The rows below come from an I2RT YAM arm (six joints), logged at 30 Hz.
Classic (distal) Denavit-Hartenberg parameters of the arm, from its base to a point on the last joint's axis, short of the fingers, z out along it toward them. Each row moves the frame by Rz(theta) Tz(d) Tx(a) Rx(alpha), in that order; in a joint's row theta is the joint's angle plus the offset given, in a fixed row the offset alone. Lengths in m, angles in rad.
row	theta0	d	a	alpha
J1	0	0.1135	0.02	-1.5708
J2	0	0	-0.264	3.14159
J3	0.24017	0	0.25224	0
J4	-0.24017	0	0.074	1.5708
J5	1.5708	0	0	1.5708
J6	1.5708	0.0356	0	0
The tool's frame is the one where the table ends.
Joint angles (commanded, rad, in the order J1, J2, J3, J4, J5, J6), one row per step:
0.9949 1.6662 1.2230 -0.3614 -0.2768 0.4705
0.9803 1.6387 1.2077 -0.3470 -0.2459 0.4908
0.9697 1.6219 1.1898 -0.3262 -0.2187 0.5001
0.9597 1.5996 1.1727 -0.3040 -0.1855 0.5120
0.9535 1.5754 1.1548 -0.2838 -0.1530 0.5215
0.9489 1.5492 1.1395 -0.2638 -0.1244 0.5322
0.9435 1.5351 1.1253 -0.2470 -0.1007 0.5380
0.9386 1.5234 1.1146 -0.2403 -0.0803 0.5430
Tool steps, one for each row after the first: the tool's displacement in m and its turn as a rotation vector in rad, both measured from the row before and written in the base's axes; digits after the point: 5 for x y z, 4 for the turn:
0.00300 -0.00707 0.00543 0.0133 -0.0186 -0.0503
0.00241 -0.00495 0.00138 0.0076 -0.0201 -0.0365
0.00198 -0.00547 0.00356 0.0126 -0.0257 -0.0423
0.00042 -0.00520 0.00372 0.0121 -0.0260 -0.0368
-0.00028 -0.00491 0.00517 0.0181 -0.0252 -0.0334
0.00074 -0.00362 0.00125 0.0071 -0.0176 -0.0276
0.00050 -0.00341 0.00075 0.0009 -0.0111 -0.0241

